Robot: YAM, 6 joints.
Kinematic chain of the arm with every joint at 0, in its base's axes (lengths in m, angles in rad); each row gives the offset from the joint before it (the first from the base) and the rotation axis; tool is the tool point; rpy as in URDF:
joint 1: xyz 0 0 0.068 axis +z
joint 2: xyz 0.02 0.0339 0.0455 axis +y
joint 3: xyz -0.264 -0.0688 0 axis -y
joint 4: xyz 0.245 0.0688 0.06 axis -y
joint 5: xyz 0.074 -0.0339 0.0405 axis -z
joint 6: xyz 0.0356 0 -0.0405 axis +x
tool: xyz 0 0 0 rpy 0 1.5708 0
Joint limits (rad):
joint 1: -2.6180..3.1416
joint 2: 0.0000..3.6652
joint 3: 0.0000..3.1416
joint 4: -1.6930..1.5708
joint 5: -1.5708..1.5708
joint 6: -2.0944..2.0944
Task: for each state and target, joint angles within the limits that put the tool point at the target. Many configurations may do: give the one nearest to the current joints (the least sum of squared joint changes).
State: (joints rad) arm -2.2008 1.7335 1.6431 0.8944 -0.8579 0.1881
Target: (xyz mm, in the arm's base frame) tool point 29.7 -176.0 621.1
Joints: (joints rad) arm -1.5660 1.3500 1.7794 0.9698 -0.9453 0.1881
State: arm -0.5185 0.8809 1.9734 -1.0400 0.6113 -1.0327
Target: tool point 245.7 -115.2 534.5
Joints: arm -0.3684 1.4793 2.0502 -0.8114 0.5627 -1.0327
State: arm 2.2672 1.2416 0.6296 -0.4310 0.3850 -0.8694
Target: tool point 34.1 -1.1 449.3
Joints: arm 2.4080 0.2655 1.1182 -0.4222 0.6667 -0.8694
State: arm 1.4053 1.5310 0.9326 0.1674 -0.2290 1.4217
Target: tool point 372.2 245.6 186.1
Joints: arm 0.5714 1.9857 1.2530 0.2599 -0.1491 1.4217
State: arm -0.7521 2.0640 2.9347 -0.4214 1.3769 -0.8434
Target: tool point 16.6 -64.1 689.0
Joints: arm -0.7519 1.6721 3.1416 -0.5093 1.4879 -0.8434
